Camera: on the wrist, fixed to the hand. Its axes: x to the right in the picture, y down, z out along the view.
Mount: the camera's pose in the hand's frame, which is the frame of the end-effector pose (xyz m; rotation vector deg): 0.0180 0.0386 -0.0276 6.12 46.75 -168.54
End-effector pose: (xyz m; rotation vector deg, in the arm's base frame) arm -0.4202 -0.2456 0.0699 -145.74 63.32 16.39
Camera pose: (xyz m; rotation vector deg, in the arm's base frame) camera -0.4353 -0.2929 0.0803 -76.80 -140.54 -73.76
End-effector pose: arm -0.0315 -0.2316 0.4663 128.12 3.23 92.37
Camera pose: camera -0.0580 -0.2551 0.5026 -17.96 114.73 7.25
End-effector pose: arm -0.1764 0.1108 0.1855 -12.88 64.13 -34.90
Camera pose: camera -0.1824 0.1358 0.1417 59.08 -18.34 121.23
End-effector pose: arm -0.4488 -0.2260 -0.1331 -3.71 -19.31 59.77
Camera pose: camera -0.4645 -0.1881 -0.1630 6.79 28.17 -108.37
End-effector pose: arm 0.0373 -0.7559 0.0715 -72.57 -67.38 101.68
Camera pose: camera 0.0574 -0.7469 0.0258 29.64 -45.91 -48.82
